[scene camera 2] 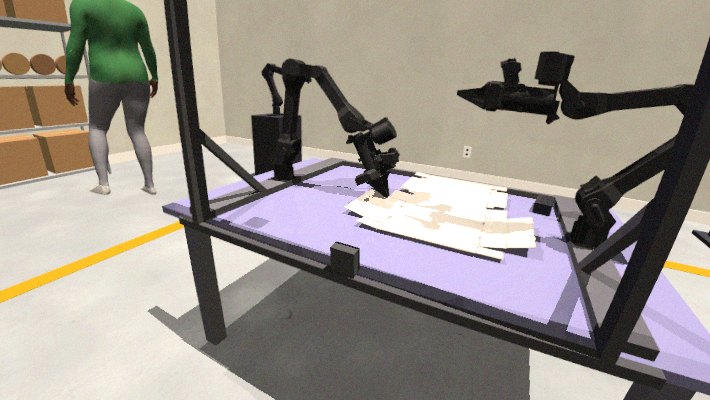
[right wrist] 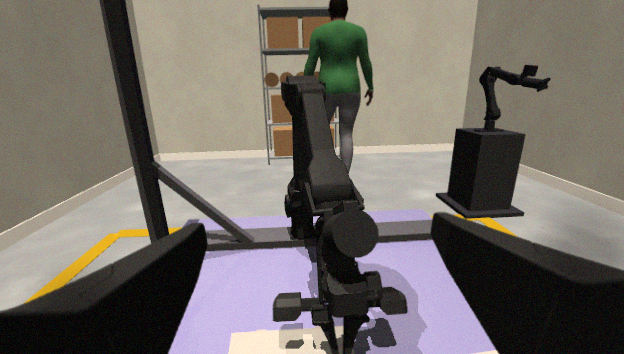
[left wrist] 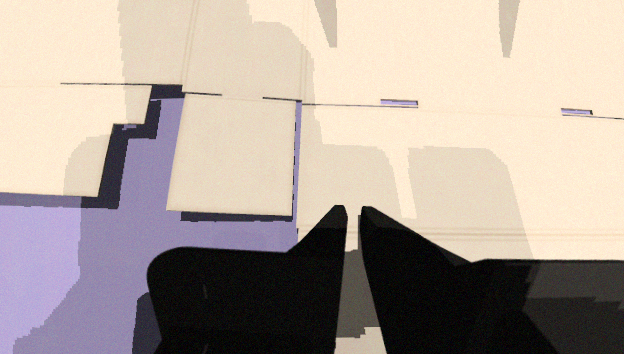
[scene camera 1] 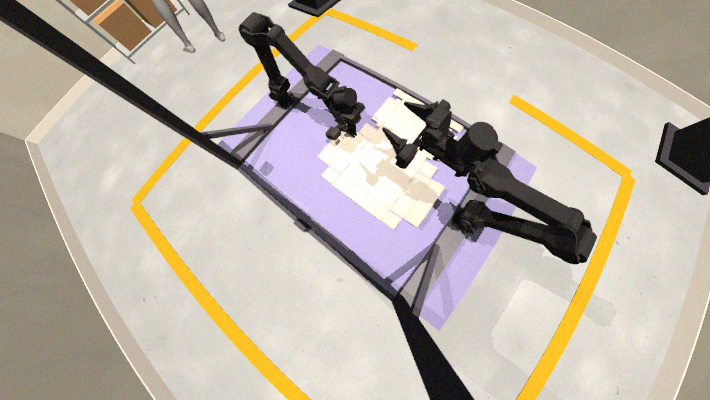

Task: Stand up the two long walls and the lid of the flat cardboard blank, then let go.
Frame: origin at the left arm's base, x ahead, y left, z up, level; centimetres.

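Seen in the pictures: left gripper, between the fingertips: [scene camera 2: 387,196] [left wrist: 351,216] [scene camera 1: 355,136]; right gripper, between the fingertips: [scene camera 2: 460,92] [right wrist: 320,228] [scene camera 1: 393,115]; left arm's base, origin of its link: [scene camera 2: 283,178] [right wrist: 302,232] [scene camera 1: 285,102]; right arm's base, origin of its link: [scene camera 2: 587,243] [scene camera 1: 462,221].
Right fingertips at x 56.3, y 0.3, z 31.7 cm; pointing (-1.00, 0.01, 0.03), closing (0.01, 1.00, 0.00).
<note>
Offsets run from my right fingertips to a thing's top centre. Level surfaces: height alone.
The cardboard blank [scene camera 1: 361,162] [scene camera 2: 447,196] [left wrist: 450,55] [right wrist: 255,344] lies spread on the lilac table, its long walls and lid down; some flap edges sit slightly above the surface, with shadows below. My left gripper [scene camera 1: 352,135] [scene camera 2: 385,195] [left wrist: 351,216] points down at the blank's left end. Its fingers are nearly together, with a narrow gap and no panel visible gripped between them; whether the tips touch the cardboard is unclear. My right gripper [scene camera 1: 396,117] [scene camera 2: 460,93] is open and empty, high above the blank, pointing toward the left arm.
The lilac table @[dz -33.6 cm] [scene camera 1: 295,150] [scene camera 2: 300,220] has dark frame rails and upright posts [scene camera 2: 190,125] at its front corners. A black block @[dx -10.6, dy -37.1, dz -27.9 cm] [scene camera 2: 345,260] sits on the front rail, another block @[dx +27.2, dy +25.2, dz -30.1 cm] [scene camera 2: 543,205] near the back right. A person in green [scene camera 2: 112,40] [right wrist: 341,57] stands beyond the left arm.
</note>
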